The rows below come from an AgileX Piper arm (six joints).
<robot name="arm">
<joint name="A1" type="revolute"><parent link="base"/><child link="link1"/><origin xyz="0 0 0.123"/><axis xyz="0 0 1"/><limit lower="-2.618" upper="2.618"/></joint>
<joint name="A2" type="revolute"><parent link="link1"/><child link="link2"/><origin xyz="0 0 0" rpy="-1.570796 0 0"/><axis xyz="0 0 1"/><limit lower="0" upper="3.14"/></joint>
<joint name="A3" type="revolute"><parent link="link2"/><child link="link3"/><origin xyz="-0.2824 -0.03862 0"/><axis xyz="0 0 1"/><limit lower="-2.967" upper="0"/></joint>
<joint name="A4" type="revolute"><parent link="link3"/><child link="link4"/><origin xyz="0.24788 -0.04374 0" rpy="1.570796 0 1.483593"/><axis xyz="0 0 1"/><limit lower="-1.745" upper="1.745"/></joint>
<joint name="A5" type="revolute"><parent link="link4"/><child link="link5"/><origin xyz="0 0 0" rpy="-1.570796 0 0"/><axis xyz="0 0 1"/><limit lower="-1.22" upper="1.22"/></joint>
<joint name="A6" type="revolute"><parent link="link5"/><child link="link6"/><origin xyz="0 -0.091 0" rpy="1.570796 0 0"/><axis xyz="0 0 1"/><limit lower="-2.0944" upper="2.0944"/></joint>
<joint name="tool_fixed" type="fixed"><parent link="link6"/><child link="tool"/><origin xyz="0 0 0"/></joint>
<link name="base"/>
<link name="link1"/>
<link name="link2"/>
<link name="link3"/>
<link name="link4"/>
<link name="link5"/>
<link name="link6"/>
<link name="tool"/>
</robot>
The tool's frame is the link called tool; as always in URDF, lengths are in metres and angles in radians.
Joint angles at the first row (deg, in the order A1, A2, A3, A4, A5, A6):
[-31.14 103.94 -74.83 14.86 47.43 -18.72]
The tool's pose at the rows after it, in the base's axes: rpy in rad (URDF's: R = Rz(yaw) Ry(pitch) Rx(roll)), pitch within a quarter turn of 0, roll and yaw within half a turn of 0; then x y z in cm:
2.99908, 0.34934, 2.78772, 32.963, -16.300, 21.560
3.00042, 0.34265, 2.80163, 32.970, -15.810, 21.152
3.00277, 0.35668, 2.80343, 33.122, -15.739, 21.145
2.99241, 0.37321, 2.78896, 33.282, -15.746, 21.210
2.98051, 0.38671, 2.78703, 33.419, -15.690, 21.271
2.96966, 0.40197, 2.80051, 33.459, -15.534, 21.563
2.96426, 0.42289, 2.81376, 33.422, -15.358, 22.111
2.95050, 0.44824, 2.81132, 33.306, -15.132, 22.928
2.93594, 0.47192, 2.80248, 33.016, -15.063, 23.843
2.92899, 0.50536, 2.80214, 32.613, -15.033, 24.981
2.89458, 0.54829, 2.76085, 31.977, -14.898, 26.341
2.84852, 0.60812, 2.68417, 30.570, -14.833, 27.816
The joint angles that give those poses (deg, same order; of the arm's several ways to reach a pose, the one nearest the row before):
[-29.04 103.43 -72.85 15.26 46.83 -18.96]
[-28.33 103.43 -71.90 15.26 46.27 -19.17]
[-28.11 103.43 -71.78 15.43 45.34 -19.31]
[-28.11 103.43 -71.78 16.32 44.44 -19.31]
[-28.11 103.43 -71.78 17.57 43.93 -20.22]
[-28.11 103.04 -71.78 19.06 43.93 -22.07]
[-28.07 102.25 -71.78 20.18 43.93 -23.55]
[-28.07 101.04 -71.78 21.54 44.03 -24.37]
[-28.42 99.64 -71.78 22.81 44.41 -25.04]
[-28.90 97.89 -71.78 23.99 44.67 -26.19]
[-29.57 95.41 -71.19 26.33 44.43 -26.43]
[-31.01 91.37 -68.80 29.41 42.80 -26.65]

